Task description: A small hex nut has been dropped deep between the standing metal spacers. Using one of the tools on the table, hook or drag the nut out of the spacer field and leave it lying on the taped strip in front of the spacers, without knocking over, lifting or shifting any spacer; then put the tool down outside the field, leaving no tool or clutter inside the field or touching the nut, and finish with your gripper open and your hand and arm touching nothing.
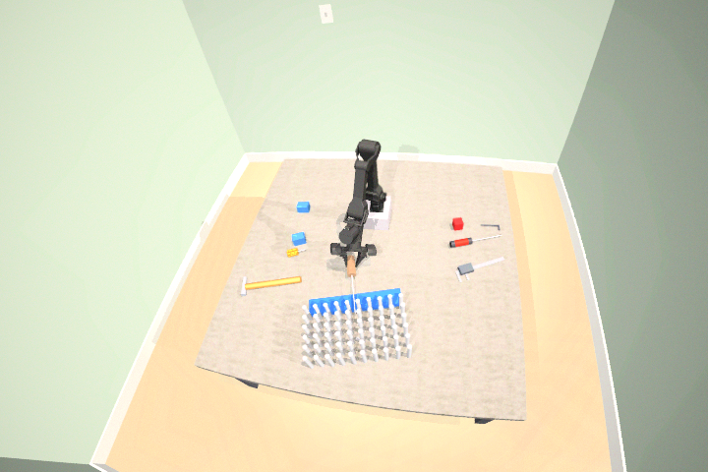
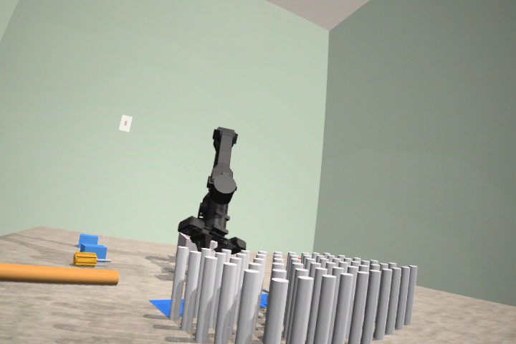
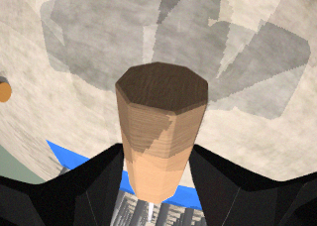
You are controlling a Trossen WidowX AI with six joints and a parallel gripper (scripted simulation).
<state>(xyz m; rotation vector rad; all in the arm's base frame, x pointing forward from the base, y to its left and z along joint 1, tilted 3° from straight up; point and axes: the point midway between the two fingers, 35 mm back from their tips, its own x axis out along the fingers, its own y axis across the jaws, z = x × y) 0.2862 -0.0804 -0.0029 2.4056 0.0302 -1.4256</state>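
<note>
Right now my gripper tip is 150 mm short of the blue taped strip, 40 mm above it and 30 mm to the right of it. Round my gripper tip: red block (460 mm to the left, 260 mm behind, 20 mm below); then hex key (650 mm to the left, 270 mm behind, 30 mm below); then yellow-handled tool (280 mm to the right, 80 mm behind, 20 mm below).
</note>
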